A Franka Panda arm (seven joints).
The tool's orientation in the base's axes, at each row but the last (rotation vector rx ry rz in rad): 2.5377, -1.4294, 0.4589; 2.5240, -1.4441, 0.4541; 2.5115, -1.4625, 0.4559; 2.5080, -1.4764, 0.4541; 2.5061, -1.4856, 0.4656; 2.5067, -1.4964, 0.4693; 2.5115, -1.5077, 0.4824
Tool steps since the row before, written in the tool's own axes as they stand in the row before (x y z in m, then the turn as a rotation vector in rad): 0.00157, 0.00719, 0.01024, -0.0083, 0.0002, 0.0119; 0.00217, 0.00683, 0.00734, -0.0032, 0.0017, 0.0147; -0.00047, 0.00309, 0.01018, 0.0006, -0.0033, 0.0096; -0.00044, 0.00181, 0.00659, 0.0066, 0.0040, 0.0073; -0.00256, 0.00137, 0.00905, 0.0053, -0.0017, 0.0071; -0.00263, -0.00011, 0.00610, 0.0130, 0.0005, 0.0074; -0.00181, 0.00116, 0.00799, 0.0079, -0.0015, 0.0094
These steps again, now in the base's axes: -0.00363, -0.00818, -0.00888, -0.0022, 0.0028, -0.0141; -0.00365, -0.00752, -0.00594, -0.0006, -0.0030, -0.0148; -0.00125, -0.00441, -0.00961, 0.0047, -0.0020, -0.0088; -0.00071, -0.00262, -0.00629, 0.0007, -0.0096, -0.0044; -0.00081, -0.00145, -0.00936, 0.0051, -0.0058, -0.0047; -0.00001, 0.00029, -0.00664, 0.0066, -0.0132, -0.0022; -0.00033, -0.00153, -0.00813, 0.0065, -0.0087, -0.0059
